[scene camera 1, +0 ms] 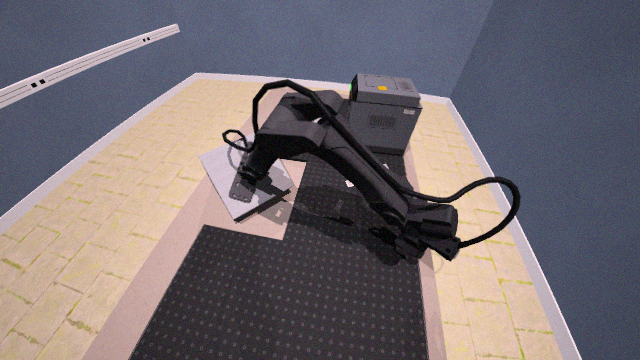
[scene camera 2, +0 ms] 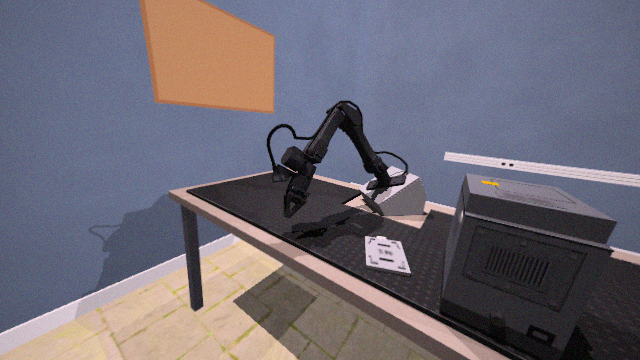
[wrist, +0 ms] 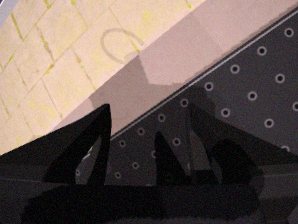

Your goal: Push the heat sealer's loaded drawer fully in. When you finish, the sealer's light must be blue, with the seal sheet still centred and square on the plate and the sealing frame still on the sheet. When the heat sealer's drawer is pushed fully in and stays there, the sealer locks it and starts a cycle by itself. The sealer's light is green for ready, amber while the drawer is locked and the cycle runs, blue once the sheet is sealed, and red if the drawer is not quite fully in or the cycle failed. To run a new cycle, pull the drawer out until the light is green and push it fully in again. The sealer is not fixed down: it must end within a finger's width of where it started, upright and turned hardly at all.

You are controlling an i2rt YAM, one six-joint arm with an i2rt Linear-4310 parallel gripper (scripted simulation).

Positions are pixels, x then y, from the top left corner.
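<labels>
The grey heat sealer (scene camera 1: 384,110) sits 85 cm from the lens.
</labels>
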